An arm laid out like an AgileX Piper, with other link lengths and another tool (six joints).
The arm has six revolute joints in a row. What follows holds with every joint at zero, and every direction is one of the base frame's.
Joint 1 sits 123 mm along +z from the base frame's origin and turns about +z.
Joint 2 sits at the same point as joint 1 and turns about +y.
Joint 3 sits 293.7 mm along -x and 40.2 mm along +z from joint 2 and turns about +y.
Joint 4 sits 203.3 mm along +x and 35.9 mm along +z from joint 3 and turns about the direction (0.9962, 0, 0.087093).
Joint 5 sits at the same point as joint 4 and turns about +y.
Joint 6 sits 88.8 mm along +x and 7.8 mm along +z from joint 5 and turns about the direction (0.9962, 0, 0.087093).
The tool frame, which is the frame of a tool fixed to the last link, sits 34.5 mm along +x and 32 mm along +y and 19.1 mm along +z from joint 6; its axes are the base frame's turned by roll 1.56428, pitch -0.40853 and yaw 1.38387 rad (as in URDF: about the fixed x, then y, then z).
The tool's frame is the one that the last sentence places.
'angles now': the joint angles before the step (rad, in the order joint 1, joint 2, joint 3, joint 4, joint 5, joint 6). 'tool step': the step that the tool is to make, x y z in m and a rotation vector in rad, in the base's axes. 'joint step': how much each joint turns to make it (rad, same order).
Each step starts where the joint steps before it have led.
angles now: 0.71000, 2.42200, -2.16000, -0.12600, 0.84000, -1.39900
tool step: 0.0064, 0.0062, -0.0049, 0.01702, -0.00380, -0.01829
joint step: 0.00004, 0.04218, -0.06653, 0.00001, 0.01235, 0.01999
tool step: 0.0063, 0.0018, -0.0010, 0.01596, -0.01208, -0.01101
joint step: -0.00597, 0.02192, -0.03989, 0.00098, -0.00102, 0.00604
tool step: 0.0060, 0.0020, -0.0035, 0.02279, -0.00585, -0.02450
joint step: -0.00612, 0.02284, -0.02965, 0.00007, -0.01021, 0.02388
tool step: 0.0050, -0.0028, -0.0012, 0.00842, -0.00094, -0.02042
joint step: -0.01084, 0.00804, -0.01073, -0.00117, -0.00229, 0.01227
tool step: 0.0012, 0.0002, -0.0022, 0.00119, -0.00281, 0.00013
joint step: -0.00109, 0.00534, -0.00080, -0.00087, -0.00755, -0.00020
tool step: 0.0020, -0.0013, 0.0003, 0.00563, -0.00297, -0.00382
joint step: -0.00508, -0.00005, 0.00017, 0.00305, -0.00613, -0.00109
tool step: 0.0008, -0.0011, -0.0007, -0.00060, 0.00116, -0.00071
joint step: -0.00289, 0.00070, 0.00150, 0.00189, -0.00119, -0.00281
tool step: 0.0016, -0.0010, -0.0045, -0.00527, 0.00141, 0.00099
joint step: -0.00307, 0.00913, -0.00016, -0.00094, -0.00497, -0.00411
